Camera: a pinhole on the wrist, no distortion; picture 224 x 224 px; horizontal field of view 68.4 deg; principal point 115.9 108.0 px. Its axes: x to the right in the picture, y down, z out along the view. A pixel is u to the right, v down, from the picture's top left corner.
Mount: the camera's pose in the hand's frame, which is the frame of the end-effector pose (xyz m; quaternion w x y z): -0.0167 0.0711 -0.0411 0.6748 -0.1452 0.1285 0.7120
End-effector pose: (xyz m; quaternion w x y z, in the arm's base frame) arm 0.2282 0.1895 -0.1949 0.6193 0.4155 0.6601 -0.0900
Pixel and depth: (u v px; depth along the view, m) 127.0 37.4 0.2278
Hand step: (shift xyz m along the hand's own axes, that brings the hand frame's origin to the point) 0.0724 0.1771 0.1650
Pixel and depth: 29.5 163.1 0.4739
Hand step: -0.1790 0.0123 0.4896
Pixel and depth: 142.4 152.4 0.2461
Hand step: -0.0930 0.1972 0.1706
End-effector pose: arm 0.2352 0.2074 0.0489 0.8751 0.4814 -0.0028 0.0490
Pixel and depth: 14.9 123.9 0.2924
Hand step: -0.0462 0.0148 0.2971
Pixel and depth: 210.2 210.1 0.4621
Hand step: -0.3303 0.4744 0.2820
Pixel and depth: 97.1 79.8 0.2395
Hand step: 0.0175 0.1389 0.1913
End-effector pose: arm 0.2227 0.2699 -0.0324 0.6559 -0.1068 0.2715 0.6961
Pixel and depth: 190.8 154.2 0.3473
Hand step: -0.1329 0.3431 0.2188
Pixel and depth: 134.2 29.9 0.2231
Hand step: 0.0802 0.1845 0.1572
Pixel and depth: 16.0 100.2 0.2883
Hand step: -0.0045 0.0197 0.2921
